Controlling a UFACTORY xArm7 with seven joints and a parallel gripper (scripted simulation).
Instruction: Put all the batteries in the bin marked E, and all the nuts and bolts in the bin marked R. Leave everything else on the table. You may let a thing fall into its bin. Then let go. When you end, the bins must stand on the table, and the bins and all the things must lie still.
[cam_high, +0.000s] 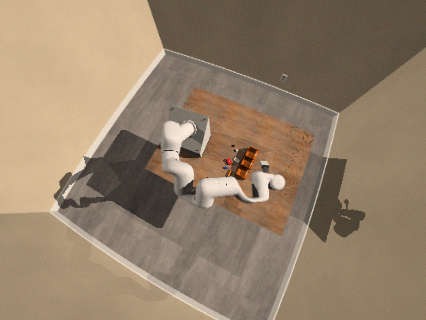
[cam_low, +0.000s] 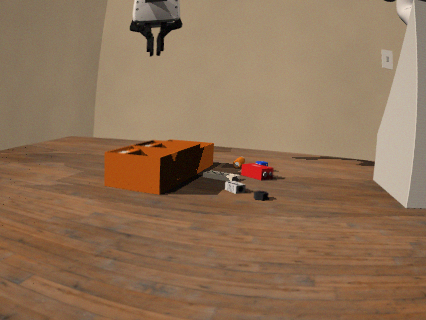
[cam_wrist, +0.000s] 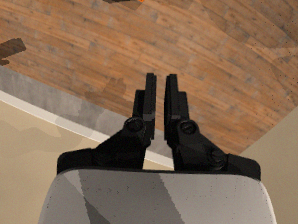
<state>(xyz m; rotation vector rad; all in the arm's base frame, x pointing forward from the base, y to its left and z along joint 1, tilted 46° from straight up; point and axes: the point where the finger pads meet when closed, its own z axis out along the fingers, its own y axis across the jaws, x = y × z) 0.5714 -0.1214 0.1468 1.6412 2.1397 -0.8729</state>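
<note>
Now: the orange bin 80 mm behind my hand, 160 mm to the left of it and 200 mm below it. Round my hand: blue piece: 220 mm behind, 60 mm to the left, 220 mm below; then orange cylindrical battery: 180 mm behind, 30 mm to the left, 220 mm below; then red block: 230 mm behind, 130 mm to the left, 220 mm below.
</note>
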